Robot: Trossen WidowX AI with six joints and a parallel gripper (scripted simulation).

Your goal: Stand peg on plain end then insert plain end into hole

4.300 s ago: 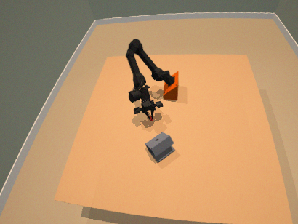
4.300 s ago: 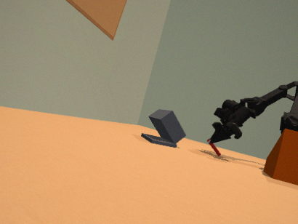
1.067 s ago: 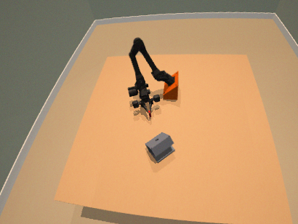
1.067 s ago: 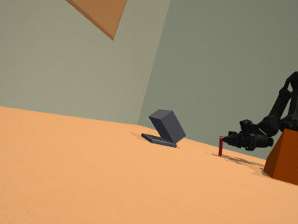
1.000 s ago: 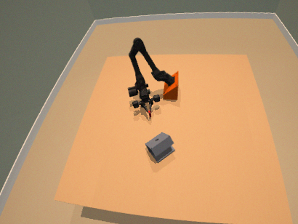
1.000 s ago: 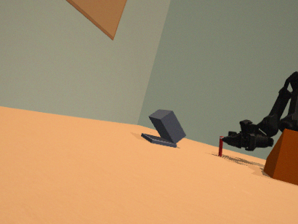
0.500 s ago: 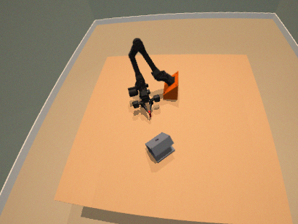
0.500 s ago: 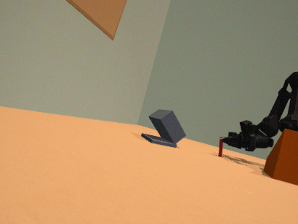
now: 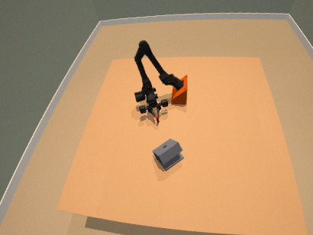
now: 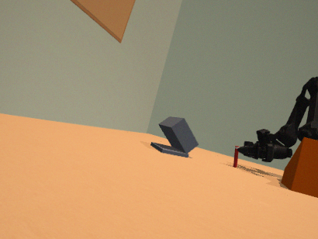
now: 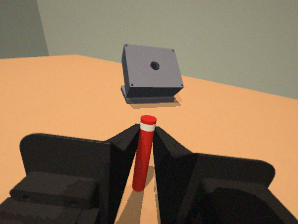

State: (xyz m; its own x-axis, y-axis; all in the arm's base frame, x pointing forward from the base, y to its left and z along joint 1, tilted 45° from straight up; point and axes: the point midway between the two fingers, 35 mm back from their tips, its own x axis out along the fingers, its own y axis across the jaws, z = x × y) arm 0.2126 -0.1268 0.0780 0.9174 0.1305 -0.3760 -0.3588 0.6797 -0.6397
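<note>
My gripper tip is now 10 mm above the red peg. The rest, counted from my gripper tip: grey sloped panel: 220 mm ahead, 80 mm to the left; then flat grey foot: 230 mm ahead, 100 mm to the left, 60 mm below.
</note>
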